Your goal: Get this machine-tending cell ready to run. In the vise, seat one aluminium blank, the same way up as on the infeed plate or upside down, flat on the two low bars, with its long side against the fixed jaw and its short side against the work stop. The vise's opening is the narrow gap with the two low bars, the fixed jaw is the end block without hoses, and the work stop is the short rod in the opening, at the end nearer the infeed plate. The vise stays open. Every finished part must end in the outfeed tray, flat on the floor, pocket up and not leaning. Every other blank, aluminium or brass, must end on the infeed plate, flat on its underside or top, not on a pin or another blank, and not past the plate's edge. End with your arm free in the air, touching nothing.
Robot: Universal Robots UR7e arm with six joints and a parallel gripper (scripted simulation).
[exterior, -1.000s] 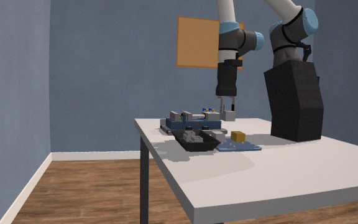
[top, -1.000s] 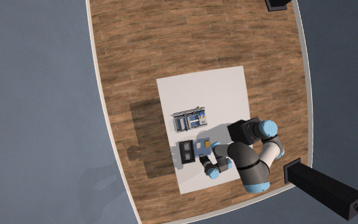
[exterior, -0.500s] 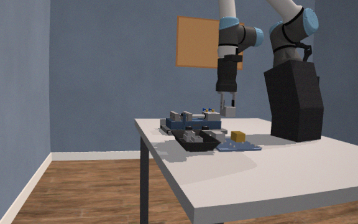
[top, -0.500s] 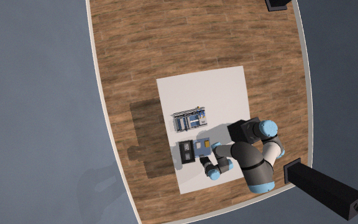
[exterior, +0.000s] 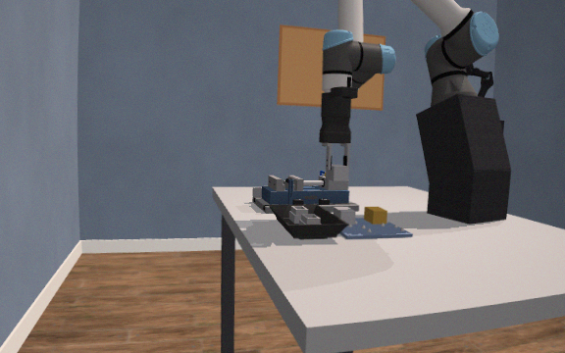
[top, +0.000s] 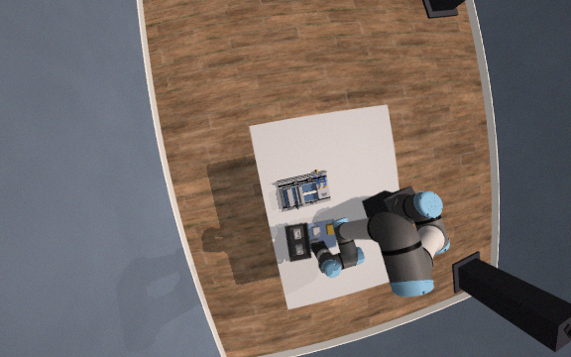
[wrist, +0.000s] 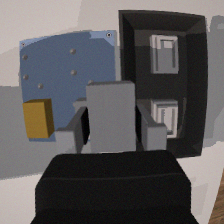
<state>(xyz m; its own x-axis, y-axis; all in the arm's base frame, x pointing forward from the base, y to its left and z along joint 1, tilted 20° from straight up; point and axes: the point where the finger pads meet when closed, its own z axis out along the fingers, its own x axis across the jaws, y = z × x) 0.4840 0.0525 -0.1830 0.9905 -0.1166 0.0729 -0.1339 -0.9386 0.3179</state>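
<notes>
Right now my hand is 40 mm past the vise, 290 mm to the left of it and 130 mm above it. Round my hand: grey aluminium blank (30 mm below); then brass blank (130 mm behind, 10 mm to the right, 140 mm below).
</notes>
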